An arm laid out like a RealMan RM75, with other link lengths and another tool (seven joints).
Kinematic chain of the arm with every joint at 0, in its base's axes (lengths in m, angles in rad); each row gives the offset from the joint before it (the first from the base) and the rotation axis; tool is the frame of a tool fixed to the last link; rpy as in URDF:
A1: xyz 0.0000 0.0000 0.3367 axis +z
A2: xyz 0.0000 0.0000 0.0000 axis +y
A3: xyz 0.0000 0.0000 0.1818 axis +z
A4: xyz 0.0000 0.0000 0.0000 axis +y
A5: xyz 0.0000 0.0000 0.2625 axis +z
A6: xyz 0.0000 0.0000 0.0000 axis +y
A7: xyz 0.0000 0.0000 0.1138 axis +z
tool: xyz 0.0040 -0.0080 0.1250 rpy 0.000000 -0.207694 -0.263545
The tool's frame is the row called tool.
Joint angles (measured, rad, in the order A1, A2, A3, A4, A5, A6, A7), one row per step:
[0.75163 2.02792 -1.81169 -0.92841 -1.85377 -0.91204 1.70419]
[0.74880 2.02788 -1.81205 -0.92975 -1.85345 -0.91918 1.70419]
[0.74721 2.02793 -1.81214 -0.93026 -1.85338 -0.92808 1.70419]
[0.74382 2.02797 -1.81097 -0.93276 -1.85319 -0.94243 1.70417]
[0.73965 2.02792 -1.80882 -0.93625 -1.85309 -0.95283 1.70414]
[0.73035 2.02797 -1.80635 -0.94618 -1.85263 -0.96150 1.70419]
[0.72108 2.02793 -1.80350 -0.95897 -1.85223 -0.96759 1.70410]
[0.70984 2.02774 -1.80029 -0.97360 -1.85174 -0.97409 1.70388]
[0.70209 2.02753 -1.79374 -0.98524 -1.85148 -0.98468 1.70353]
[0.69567 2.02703 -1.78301 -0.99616 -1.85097 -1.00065 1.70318]
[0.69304 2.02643 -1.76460 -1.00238 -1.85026 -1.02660 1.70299]
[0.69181 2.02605 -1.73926 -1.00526 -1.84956 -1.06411 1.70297]
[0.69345 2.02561 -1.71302 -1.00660 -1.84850 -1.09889 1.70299]
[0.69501 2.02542 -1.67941 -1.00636 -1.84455 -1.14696 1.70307]
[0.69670 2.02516 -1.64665 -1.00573 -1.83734 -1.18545 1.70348]
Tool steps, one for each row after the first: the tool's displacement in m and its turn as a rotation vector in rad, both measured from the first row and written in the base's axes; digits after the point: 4 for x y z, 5 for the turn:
[0.0010 -0.0019 -0.0004 -0.00701 -0.00101 -0.00183]
[0.0019 -0.0040 -0.0009 -0.01569 -0.00280 -0.00321]
[0.0028 -0.0072 -0.0012 -0.02856 -0.00405 -0.00535]
[0.0034 -0.0093 -0.0010 -0.03670 -0.00346 -0.00766]
[0.0032 -0.0112 -0.0002 -0.04205 0.00112 -0.00971]
[0.0016 -0.0124 0.0011 -0.04401 0.00759 -0.00910]
[0.0002 -0.0136 0.0027 -0.04563 0.01490 -0.00885]
[-0.0014 -0.0146 0.0046 -0.04929 0.02155 -0.00893]
[-0.0031 -0.0157 0.0074 -0.05518 0.02900 -0.01009]
[-0.0045 -0.0167 0.0111 -0.06624 0.03673 -0.01490]
[-0.0050 -0.0188 0.0158 -0.08452 0.04491 -0.02393]
[-0.0064 -0.0199 0.0207 -0.09995 0.05411 -0.03154]
[-0.0077 -0.0226 0.0268 -0.12444 0.06767 -0.04361]
[-0.0101 -0.0236 0.0332 -0.14101 0.08631 -0.05597]

